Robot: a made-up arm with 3 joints. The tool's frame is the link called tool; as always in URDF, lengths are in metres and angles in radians. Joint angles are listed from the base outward. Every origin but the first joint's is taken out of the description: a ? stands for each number. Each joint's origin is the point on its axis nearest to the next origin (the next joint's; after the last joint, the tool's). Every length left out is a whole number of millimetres.
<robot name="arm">
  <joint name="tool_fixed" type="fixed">
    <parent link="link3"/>
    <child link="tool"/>
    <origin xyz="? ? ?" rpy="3.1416 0 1.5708"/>
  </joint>
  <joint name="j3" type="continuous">
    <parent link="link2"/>
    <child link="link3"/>
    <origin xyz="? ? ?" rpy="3.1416 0 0"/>
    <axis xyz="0 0 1"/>
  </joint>
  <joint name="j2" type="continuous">
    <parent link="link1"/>
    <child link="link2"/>
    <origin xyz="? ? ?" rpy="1.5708 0 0"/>
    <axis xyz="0 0 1"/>
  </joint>
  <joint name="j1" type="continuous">
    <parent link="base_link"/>
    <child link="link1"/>
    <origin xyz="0.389 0 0.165" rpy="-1.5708 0 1.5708"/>
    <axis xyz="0 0 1"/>
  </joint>
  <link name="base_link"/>
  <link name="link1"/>
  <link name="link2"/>
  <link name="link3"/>
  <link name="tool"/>
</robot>
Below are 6 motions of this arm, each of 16 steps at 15 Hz.
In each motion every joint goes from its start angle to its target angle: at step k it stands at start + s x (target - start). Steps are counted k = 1, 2, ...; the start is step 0. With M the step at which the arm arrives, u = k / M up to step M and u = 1 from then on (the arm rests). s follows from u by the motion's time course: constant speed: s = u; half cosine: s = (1 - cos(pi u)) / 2; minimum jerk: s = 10 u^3 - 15 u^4 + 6 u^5.
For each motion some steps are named. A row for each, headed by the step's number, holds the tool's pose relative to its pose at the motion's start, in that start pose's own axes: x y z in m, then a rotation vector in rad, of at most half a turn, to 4 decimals.
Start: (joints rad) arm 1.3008 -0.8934 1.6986
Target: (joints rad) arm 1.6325 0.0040 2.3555
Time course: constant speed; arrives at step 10
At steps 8, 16:
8: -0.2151 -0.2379 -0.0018 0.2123 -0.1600 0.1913
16: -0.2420 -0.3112 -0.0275 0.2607 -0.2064 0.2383

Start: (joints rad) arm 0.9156 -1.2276 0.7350
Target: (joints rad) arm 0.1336 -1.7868 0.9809
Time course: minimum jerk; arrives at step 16
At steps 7, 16:
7: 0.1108 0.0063 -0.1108 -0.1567 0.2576 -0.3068
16: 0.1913 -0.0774 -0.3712 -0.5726 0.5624 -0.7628

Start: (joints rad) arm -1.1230 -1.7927 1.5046
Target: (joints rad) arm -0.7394 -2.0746 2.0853
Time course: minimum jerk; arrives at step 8
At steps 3, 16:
3: 0.0565 0.0303 0.0646 0.1019 0.0287 -0.2372
16: 0.2473 0.0265 0.2383 0.3294 0.2191 -0.8517

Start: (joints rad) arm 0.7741 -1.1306 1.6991
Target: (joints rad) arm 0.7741 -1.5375 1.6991
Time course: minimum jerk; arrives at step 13
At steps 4, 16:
4: 0.0311 0.0217 0.0000 0.0000 0.0000 -0.0706
16: 0.1963 0.0930 0.0000 0.0000 0.0000 -0.4069

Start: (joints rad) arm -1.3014 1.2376 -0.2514
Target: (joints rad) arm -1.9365 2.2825 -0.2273
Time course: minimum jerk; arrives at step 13
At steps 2, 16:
2: -0.0048 0.0056 0.0018 0.0012 -0.0181 0.0291
16: -0.2293 0.1159 -0.0629 -0.2754 -0.6028 0.9850

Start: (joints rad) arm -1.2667 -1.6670 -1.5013
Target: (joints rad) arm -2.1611 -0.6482 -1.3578
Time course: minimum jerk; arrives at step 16
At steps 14, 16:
14: 0.2243 0.1239 -0.2543 0.8747 -0.2373 0.8036
16: 0.2265 0.1283 -0.2558 0.8881 -0.2476 0.8147

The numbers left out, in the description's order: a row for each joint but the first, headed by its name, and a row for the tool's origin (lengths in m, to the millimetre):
tool: 0.09 -0.178 0
j3: 0.101 -0.355 0
j2: -0.098 -0.101 0

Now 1 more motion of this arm.
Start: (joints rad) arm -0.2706 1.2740 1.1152
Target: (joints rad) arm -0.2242 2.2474 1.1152
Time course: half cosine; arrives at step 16
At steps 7, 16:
7: -0.1642 -0.0755 -0.0043 -0.0176 0.0065 0.3917
16: -0.3248 -0.2867 0.0002 -0.0386 0.0290 0.9732

